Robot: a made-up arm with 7 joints.
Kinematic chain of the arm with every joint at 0, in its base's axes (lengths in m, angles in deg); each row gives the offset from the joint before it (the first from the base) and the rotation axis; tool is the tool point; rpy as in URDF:
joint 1: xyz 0 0 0.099 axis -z
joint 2: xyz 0 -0.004 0.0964 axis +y
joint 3: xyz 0 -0.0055 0.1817 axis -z
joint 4: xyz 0 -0.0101 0.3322 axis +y
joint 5: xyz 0 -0.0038 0.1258 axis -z
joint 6: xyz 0 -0.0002 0.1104 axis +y
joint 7: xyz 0 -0.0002 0.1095 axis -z
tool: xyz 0 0 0 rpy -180 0 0
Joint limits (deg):
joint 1: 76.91..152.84
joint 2: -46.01..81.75
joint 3: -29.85..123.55
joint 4: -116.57..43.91
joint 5: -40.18..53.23
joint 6: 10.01..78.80
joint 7: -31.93..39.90
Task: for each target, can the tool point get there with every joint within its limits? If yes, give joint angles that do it. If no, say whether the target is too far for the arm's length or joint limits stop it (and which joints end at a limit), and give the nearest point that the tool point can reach.
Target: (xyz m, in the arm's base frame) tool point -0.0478 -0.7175 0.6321
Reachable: yes | joints 87.33 60.51 -16.94 -16.89 43.74 37.53 11.79
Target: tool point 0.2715 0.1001 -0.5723
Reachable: no: joint limits stop it (at a limit: joint 1, joint 2, joint 3, joint 4, joint 5, joint 6) | nearest point 0.3362 -0.3264 0.0786 | short by 0.781 m
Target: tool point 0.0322 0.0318 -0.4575
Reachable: no: joint limits stop it (at a limit: joint 1, joint 2, joint 3, joint 4, joint 5, joint 6) | nearest point 0.3362 -0.3264 0.0786 | short by 0.713 m
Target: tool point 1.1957 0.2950 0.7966
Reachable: no: too far | nearest point 0.6545 0.2218 0.6448 | short by 0.567 m
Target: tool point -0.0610 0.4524 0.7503
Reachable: yes | joints 85.57 -16.00 7.61 -76.02 28.46 49.54 20.70
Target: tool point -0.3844 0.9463 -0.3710
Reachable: no: too far | nearest point -0.1818 0.5374 0.2708 | short by 0.787 m
